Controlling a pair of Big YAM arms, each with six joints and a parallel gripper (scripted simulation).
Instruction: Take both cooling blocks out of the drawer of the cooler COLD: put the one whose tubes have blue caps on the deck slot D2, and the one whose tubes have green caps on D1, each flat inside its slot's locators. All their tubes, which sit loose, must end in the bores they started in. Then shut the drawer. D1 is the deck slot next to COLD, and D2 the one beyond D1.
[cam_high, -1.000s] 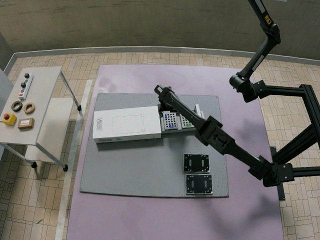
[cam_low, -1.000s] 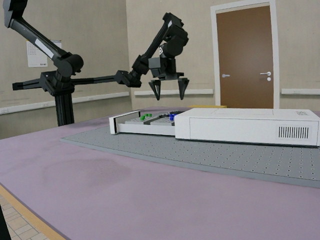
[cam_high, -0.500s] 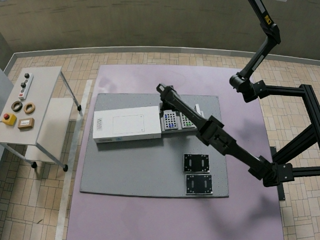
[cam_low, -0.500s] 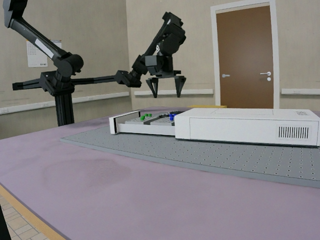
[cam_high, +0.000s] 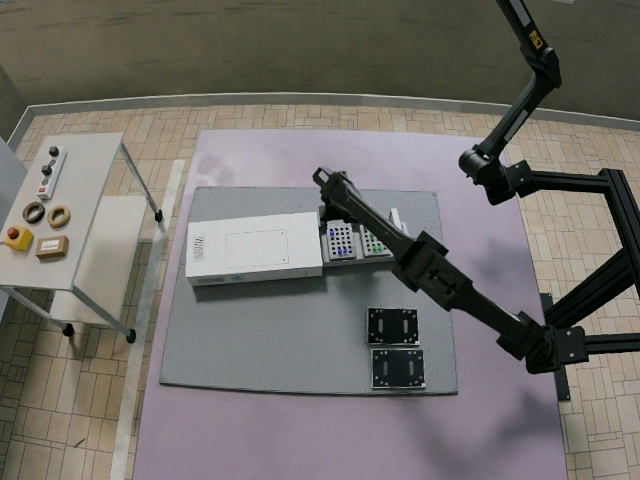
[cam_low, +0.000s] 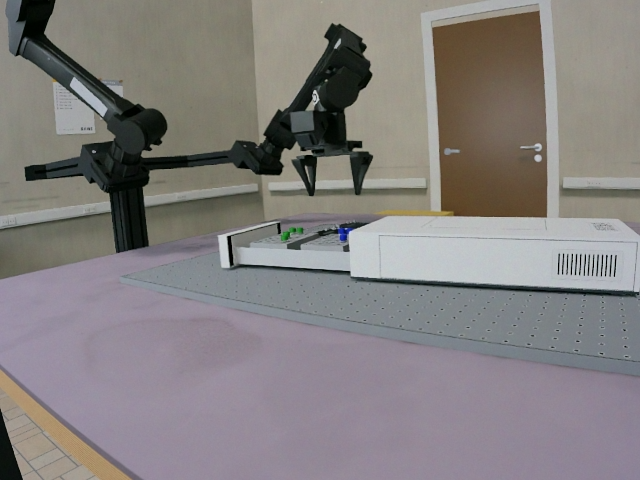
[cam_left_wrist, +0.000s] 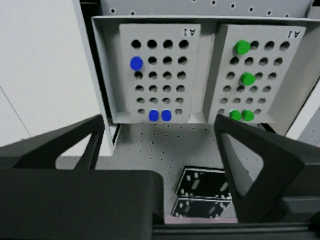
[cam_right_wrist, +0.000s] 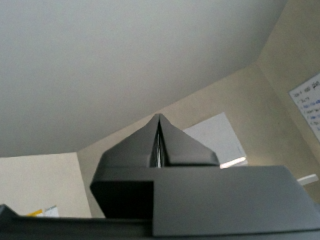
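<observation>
My left gripper is now 110 mm short of the white cooler, 100 mm above it and 10 mm to the right of it. Round my left hand: deck slot D1: 290 mm to the left, 150 mm behind, 140 mm below; deck slot D2: 430 mm to the left, 160 mm behind, 140 mm below.
</observation>
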